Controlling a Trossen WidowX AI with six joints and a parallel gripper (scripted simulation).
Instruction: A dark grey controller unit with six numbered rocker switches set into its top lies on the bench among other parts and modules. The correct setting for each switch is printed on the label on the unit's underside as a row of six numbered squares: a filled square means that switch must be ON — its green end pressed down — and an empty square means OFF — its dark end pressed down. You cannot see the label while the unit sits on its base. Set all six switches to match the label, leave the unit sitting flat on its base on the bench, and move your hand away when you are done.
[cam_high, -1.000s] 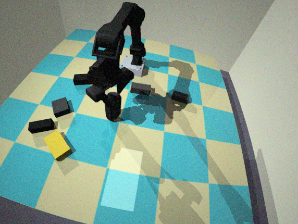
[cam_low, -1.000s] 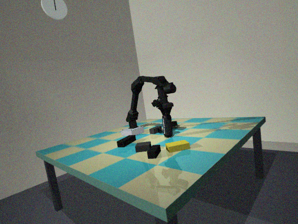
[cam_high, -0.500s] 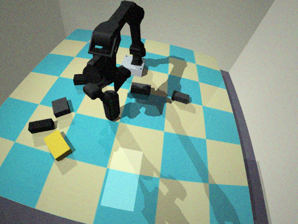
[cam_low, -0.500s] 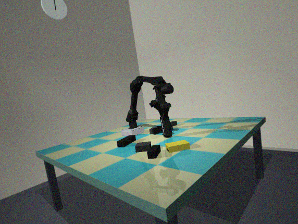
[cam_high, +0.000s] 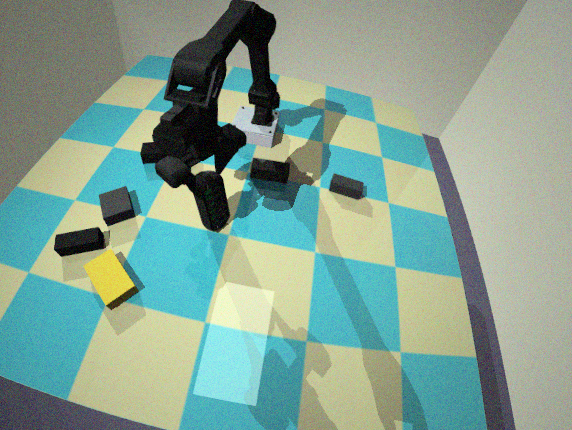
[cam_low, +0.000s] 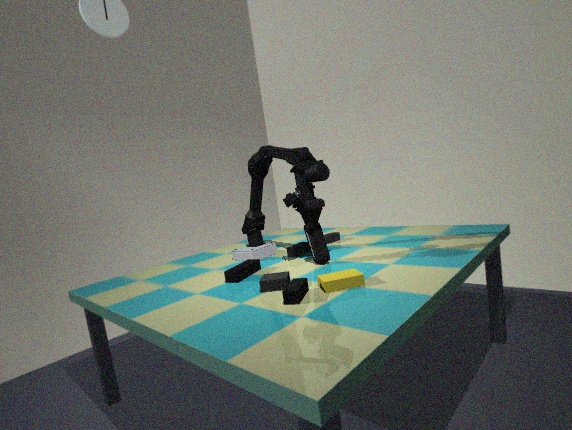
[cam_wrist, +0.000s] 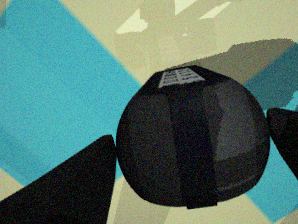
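Right now my gripper tip is 190 mm past the long dark block, 180 mm to the left of it and 110 mm above it. The rest, counted from my gripper tip: yellow block 220 mm ahead, 160 mm to the right, 120 mm below.
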